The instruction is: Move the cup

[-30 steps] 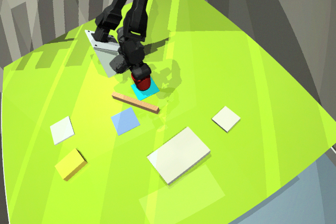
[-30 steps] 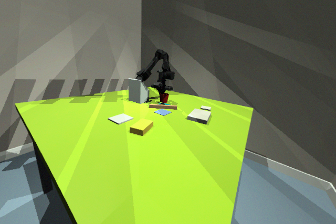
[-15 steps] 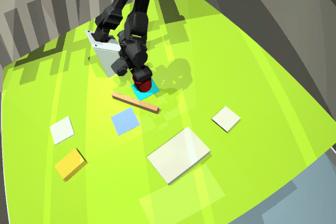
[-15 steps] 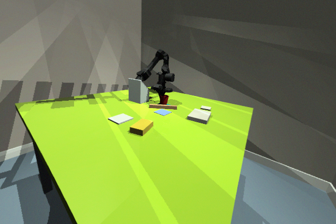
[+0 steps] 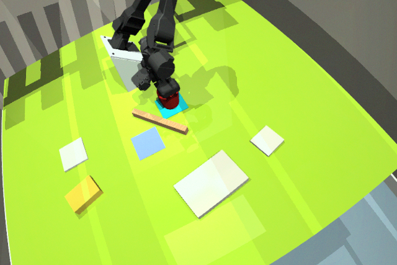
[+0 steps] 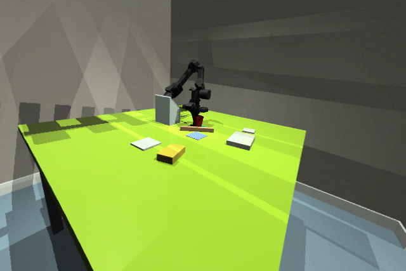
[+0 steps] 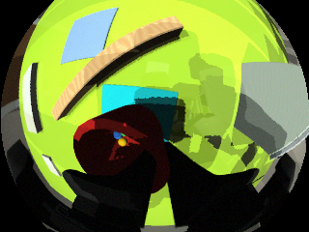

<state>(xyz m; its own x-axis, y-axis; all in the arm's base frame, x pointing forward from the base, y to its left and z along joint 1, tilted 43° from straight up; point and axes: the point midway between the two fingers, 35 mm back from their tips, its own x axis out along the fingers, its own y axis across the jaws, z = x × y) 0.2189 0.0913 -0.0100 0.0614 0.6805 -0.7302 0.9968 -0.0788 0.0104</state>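
Now: the red cup 30 mm ahead of my gripper tip. Also, from my gripper tip: cyan pad: 30 mm ahead, 50 mm below; then pale blue pad: 120 mm ahead, 150 mm to the right, 50 mm below; then wooden bar: 70 mm ahead, 70 mm to the right, 40 mm below.
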